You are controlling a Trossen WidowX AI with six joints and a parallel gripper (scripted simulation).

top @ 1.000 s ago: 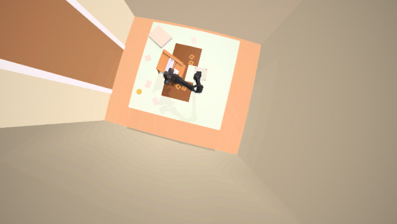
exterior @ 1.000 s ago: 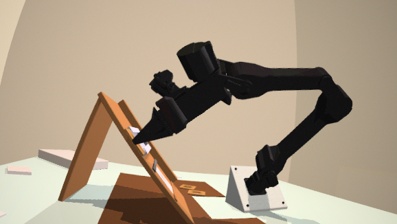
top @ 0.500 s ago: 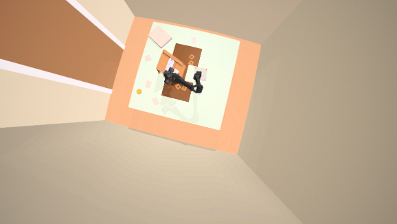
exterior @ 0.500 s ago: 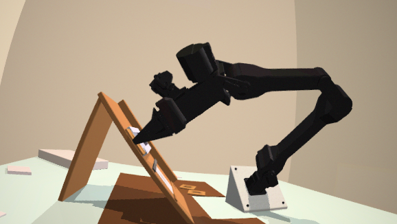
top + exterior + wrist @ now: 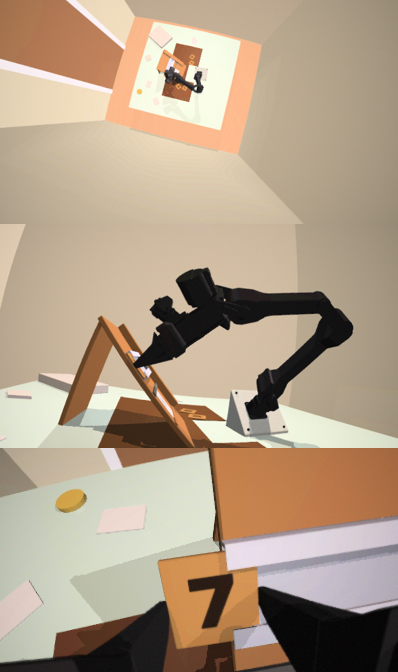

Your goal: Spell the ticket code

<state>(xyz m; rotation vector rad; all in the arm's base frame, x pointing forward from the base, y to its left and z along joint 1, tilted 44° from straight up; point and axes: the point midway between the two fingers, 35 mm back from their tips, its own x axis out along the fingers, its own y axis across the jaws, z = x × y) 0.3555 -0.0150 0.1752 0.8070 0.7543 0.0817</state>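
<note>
The white ticket is 8 cm to the right of my gripper tip, 8 cm below it and 8 cm behind it. From my gripper tip the other things lie so: brown mat 18 cm behind, 17 cm below, 13 cm to the right; then orange letter tile right at my gripper tip; then block 36 cm ahead, 28 cm to the right, 17 cm below.
</note>
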